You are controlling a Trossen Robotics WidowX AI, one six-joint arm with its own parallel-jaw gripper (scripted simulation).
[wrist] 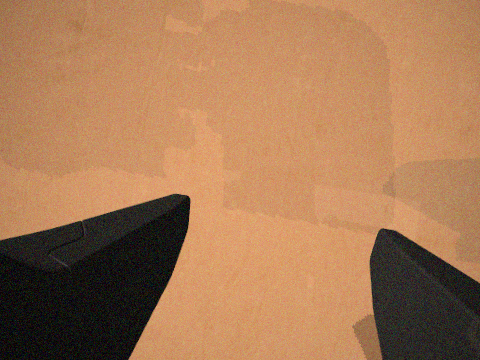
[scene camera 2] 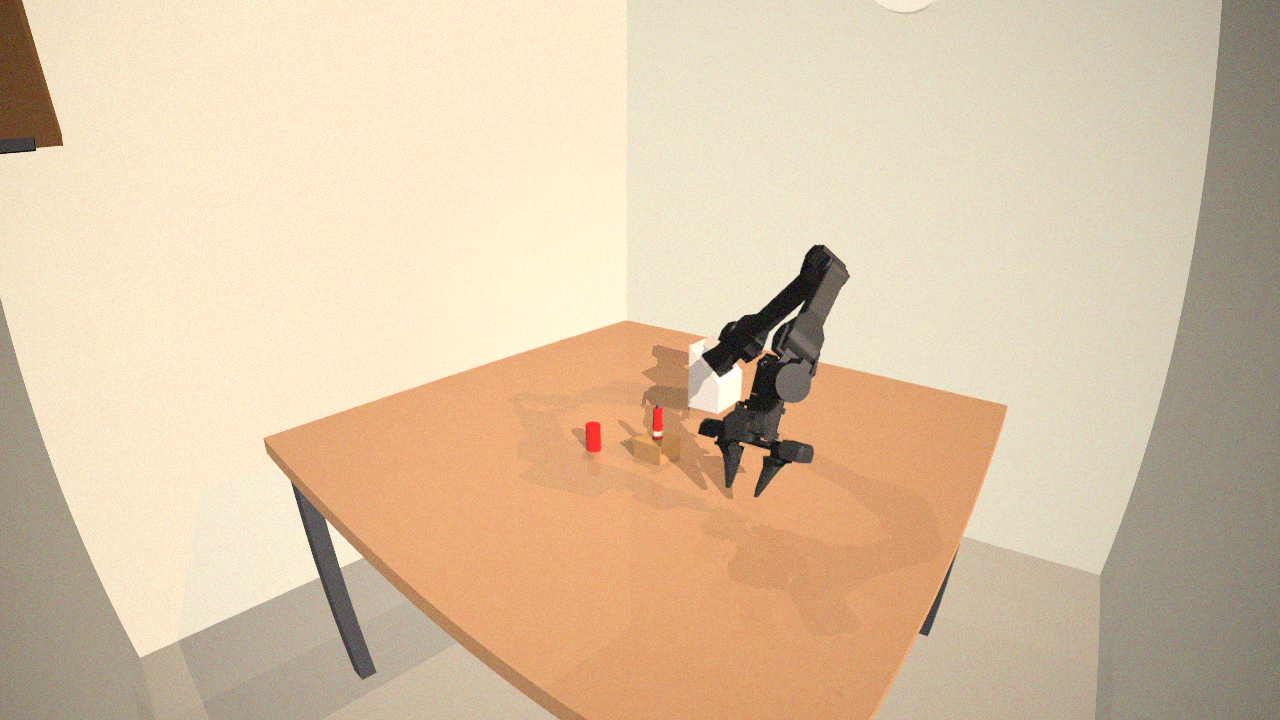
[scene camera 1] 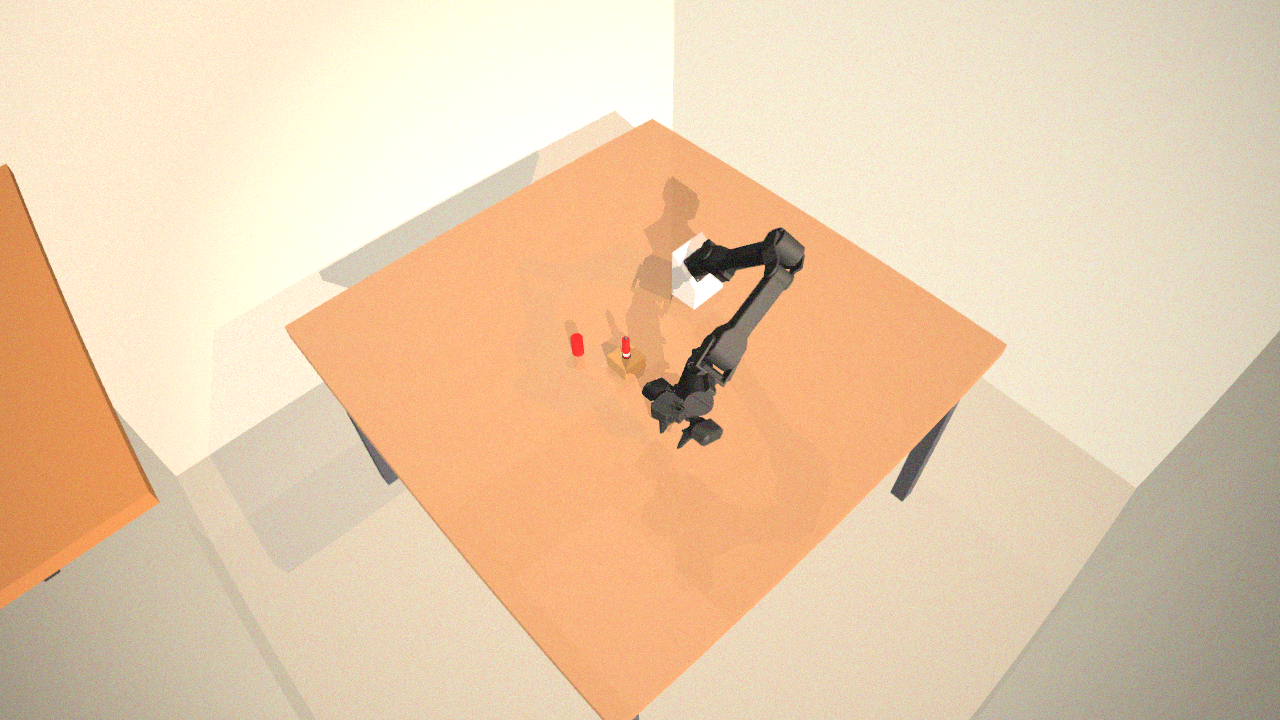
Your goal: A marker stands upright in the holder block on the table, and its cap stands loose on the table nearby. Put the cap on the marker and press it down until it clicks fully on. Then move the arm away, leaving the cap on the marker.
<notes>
I see my gripper (scene camera 2: 741, 492).
My gripper shows as well in the wrist view (wrist: 281, 229) and in scene camera 1 (scene camera 1: 670, 440).
</notes>
